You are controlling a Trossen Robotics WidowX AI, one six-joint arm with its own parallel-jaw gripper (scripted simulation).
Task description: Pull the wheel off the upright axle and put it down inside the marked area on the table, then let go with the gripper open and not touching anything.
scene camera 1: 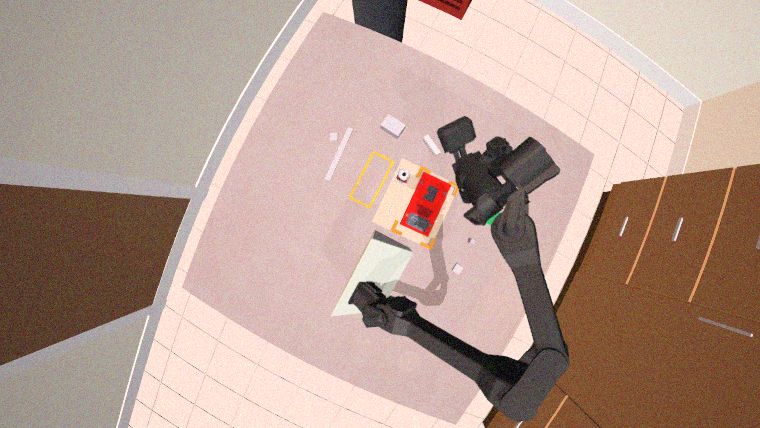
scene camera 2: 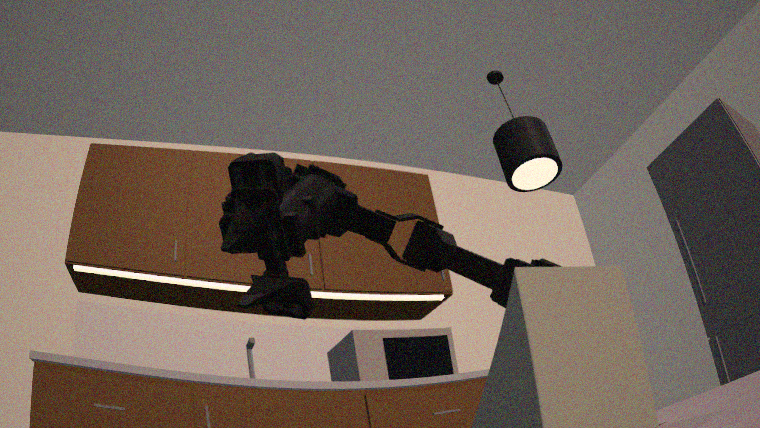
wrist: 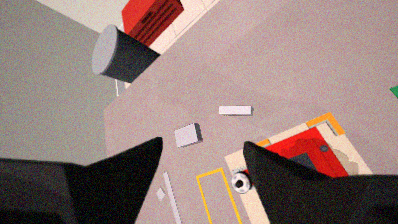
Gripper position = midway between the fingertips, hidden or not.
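There is a red plate, and I see it in scene camera 1 [scene camera 1: 430,194] and also in the wrist view [wrist: 309,148]. In scene camera 2 the plate is out of frame. My gripper [scene camera 2: 233,279] is open and holds nothing; it appears in scene camera 1 [scene camera 1: 453,148] as well, and in the wrist view [wrist: 203,145].
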